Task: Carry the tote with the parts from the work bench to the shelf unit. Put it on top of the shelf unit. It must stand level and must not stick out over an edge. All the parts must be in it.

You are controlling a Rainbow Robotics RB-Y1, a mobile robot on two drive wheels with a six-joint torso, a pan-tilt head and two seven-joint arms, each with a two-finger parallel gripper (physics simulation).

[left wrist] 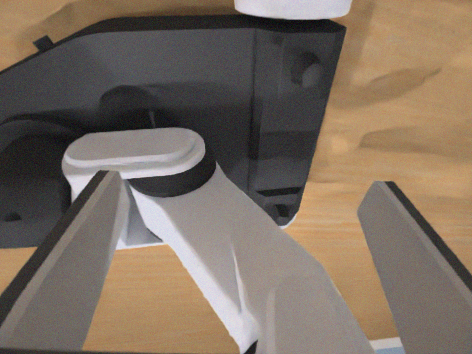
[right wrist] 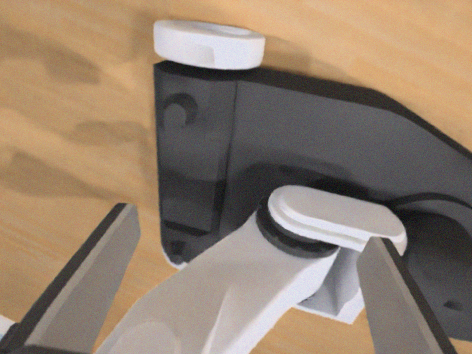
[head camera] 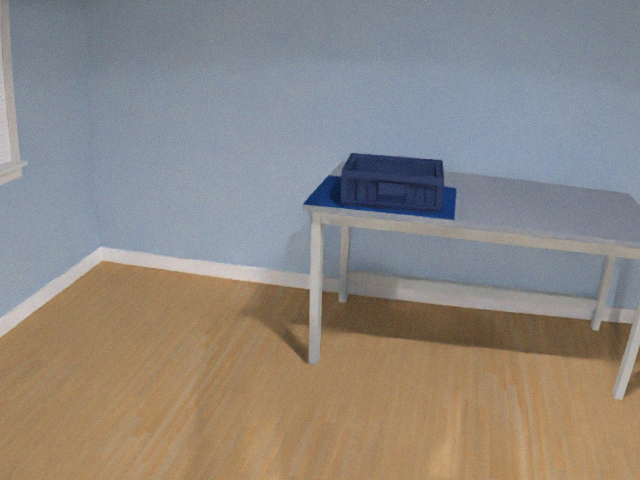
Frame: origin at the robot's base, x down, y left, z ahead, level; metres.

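Seen in the pictures: left gripper, fingertip midpoint: [left wrist: 246,191]; right gripper, fingertip midpoint: [right wrist: 249,234].
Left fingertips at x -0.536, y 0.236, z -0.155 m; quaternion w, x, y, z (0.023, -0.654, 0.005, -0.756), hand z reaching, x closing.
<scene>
A point is followed by its place in that frame.
A dark blue tote [head camera: 391,190] @(y -0.292, x -0.844, z 2.050 m) stands level on a blue mat [head camera: 320,196] @(y -0.019, x -0.765, z 2.201 m) at the left end of the grey-topped work bench [head camera: 537,209] @(y -0.947, x -0.763, z 2.129 m). The tote's near wall hides its floor, and no parts can be made out in it. The shelf unit does not show in the head view. My left gripper [left wrist: 246,191] @(y 0.236, x -0.536, z -0.155 m) is open, with no object between its fingers, over the robot's own base and the floor. My right gripper [right wrist: 249,234] @(y -0.256, x -0.535, z -0.164 m) is open in the same way on the other side. Both grippers are away from the tote.
The bench stands near the blue back wall [head camera: 206,129] @(y 0.614, x -0.884, z 3.031 m) on pale legs [head camera: 315,294] @(y -0.008, x -0.361, z 2.104 m). A wooden floor [head camera: 206,403] @(y 0.433, x -0.001, z 1.779 m) lies before the bench. A window [head camera: 10,103] @(y 1.541, x -1.146, z 2.508 m) is in the left wall. The robot's dark base [left wrist: 200,65] @(y 0.173, x -0.170, z -0.168 m) [right wrist: 310,130] @(y -0.166, x -0.169, z -0.214 m) shows below both grippers.
</scene>
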